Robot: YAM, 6 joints.
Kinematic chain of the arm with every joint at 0, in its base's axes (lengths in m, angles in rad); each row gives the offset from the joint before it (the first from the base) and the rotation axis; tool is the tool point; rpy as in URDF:
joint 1: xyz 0 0 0.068 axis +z
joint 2: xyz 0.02 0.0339 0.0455 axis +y
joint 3: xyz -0.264 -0.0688 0 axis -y
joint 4: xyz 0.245 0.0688 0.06 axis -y
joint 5: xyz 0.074 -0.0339 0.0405 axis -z
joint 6: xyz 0.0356 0 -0.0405 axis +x
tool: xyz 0 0 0 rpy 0 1.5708 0
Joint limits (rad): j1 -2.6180..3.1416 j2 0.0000..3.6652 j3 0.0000..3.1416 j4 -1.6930..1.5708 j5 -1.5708..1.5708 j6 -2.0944..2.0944
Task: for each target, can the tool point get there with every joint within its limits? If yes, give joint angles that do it. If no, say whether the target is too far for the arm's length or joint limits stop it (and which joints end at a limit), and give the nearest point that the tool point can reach.
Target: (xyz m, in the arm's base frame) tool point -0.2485 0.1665 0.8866
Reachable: no: too far | nearest point -0.1932 0.1294 0.7021 | short by 0.196 m
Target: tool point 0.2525 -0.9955 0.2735
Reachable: no: too far | nearest point 0.1569 -0.6185 0.2117 | short by 0.394 m
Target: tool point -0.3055 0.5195 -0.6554
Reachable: no: too far | nearest point -0.2152 0.3659 -0.3348 | short by 0.367 m
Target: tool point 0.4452 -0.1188 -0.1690
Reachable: yes | joints -0.3170 3.0919 1.9377 -0.1876 -0.8152 -1.5244
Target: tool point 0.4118 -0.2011 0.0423
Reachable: yes | joints -0.4987 2.3836 1.2661 0.5127 -0.6090 0.8177
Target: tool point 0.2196 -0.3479 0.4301
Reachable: yes | joints -1.0607 1.7556 1.5516 0.6932 -0.6576 -0.3370
